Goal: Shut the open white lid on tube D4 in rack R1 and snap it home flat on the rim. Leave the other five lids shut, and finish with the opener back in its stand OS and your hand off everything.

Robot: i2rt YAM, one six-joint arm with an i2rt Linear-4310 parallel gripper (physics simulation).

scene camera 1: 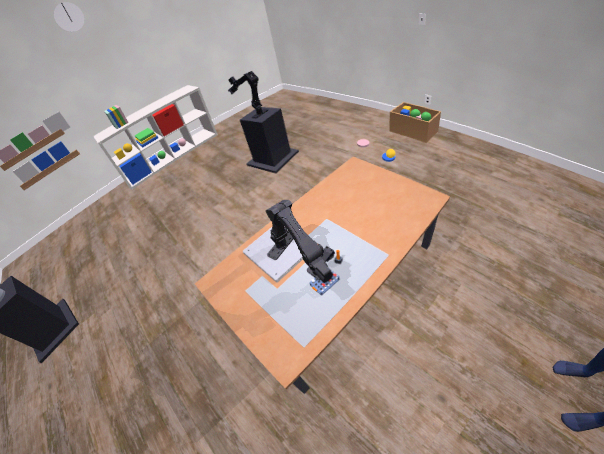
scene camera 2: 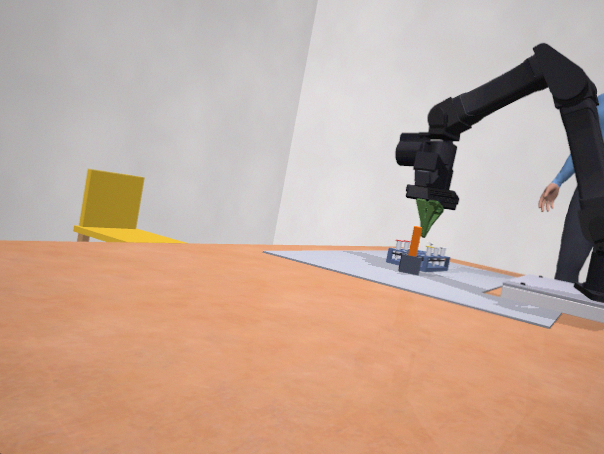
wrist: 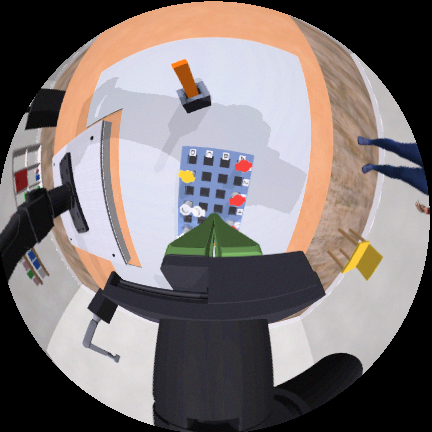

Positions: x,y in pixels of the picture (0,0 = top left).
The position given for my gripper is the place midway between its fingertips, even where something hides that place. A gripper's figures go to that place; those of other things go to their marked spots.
Labels:
My gripper (wrist: pixel 213 217): 13 cm from the lens. A dark holder (wrist: pixel 202 99) is 18 cm from the lens.

